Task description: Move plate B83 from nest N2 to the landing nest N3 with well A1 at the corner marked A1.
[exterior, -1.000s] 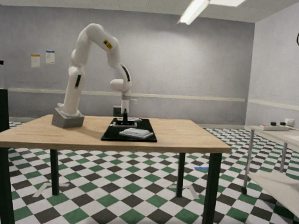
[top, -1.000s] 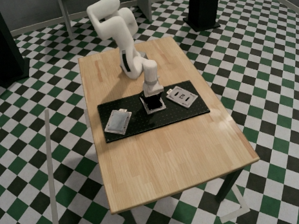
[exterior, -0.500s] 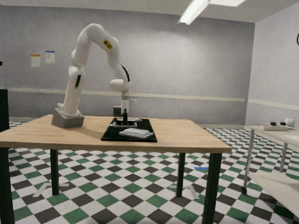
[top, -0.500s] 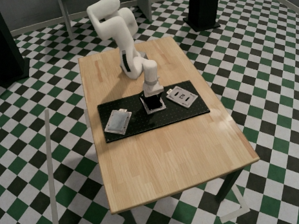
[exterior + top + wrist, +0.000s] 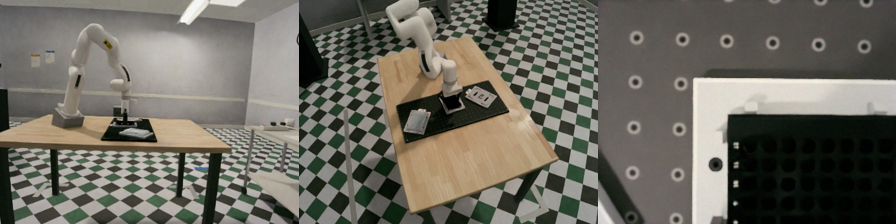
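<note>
Right now my hand is 1 cm above the dark plate. Round my hand: pale grey plate (7 cm ahead, 24 cm to the right, 1 cm below).
</note>
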